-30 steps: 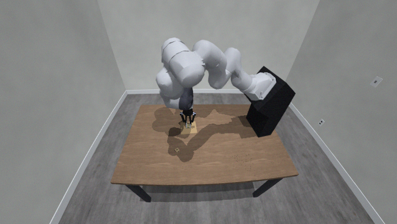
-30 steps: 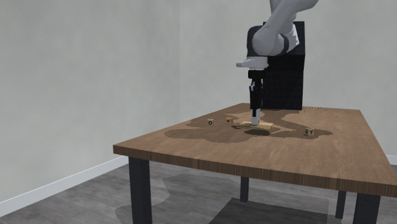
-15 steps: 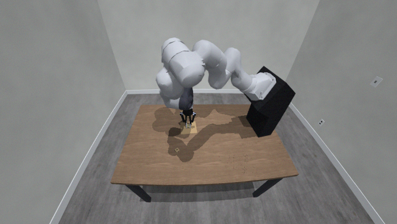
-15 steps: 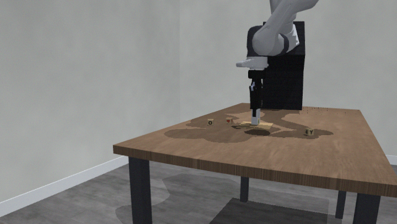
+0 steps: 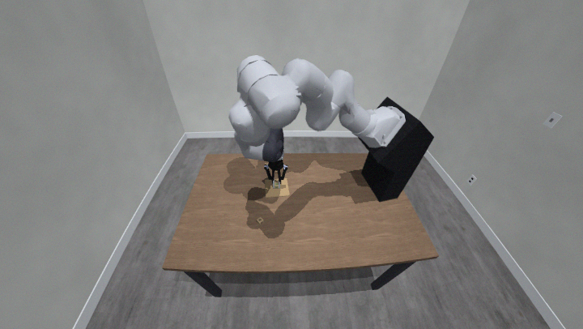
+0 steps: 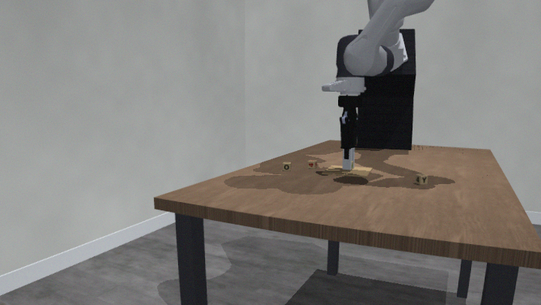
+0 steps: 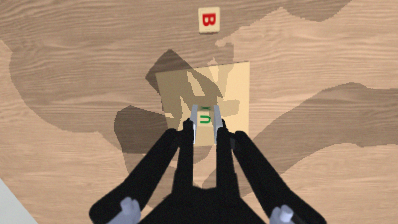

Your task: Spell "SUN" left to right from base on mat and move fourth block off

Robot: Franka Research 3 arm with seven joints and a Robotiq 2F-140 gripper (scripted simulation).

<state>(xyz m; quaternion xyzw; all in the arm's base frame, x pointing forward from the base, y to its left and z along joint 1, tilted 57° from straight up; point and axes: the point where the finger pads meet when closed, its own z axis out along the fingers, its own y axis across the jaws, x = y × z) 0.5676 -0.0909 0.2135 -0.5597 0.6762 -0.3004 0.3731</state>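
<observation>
Right now my hand is 2 cm above the U block. From my hand the other things lie so: S block (4 cm ahead, 19 cm to the right, 3 cm below); then tan mat (4 cm below).
</observation>
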